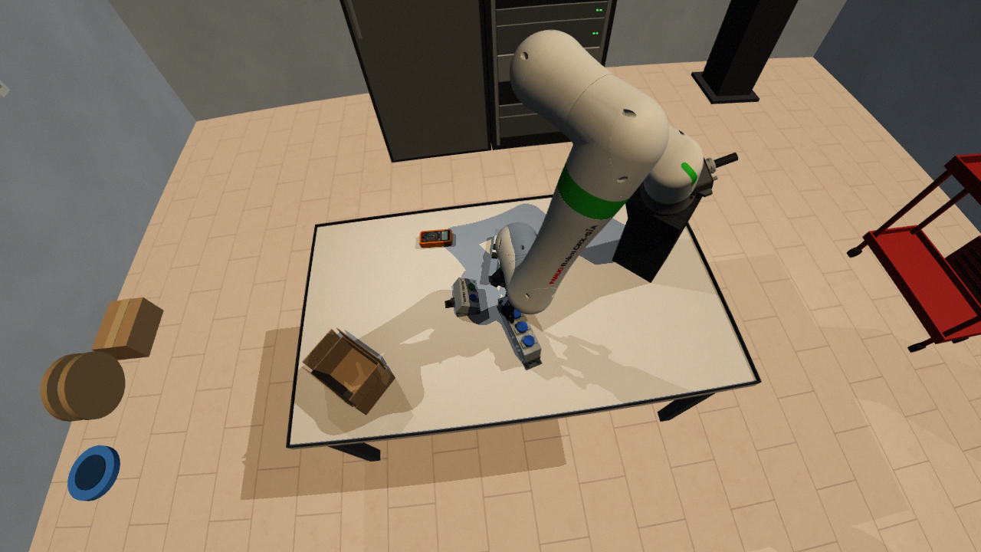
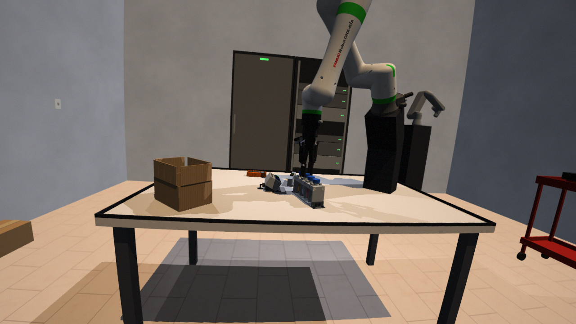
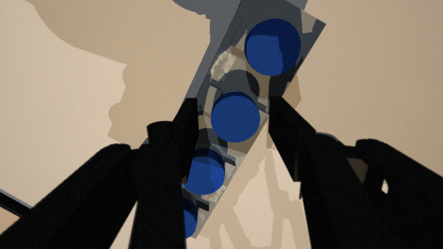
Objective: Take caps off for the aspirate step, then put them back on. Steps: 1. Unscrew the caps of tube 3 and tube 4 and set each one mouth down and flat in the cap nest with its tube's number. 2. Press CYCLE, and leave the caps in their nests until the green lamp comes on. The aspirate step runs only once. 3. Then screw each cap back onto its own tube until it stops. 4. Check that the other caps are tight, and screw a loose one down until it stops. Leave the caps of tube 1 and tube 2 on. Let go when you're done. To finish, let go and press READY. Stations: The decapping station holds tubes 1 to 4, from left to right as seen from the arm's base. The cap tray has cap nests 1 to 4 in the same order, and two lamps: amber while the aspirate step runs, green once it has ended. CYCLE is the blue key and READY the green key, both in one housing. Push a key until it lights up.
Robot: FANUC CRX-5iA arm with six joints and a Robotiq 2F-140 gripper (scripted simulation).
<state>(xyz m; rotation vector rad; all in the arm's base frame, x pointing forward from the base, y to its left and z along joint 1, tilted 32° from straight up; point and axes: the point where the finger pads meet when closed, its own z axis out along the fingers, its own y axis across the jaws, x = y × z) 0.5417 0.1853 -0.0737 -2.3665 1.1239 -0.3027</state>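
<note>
Right now my hand is 30 mm above the blue cap. Also, from my hand: blue cycle key 140 mm ahead, 110 mm to the right, 80 mm below; then key housing 160 mm ahead, 130 mm to the right, 90 mm below; then green ready key 150 mm to the right, 140 mm ahead, 80 mm below.
</note>
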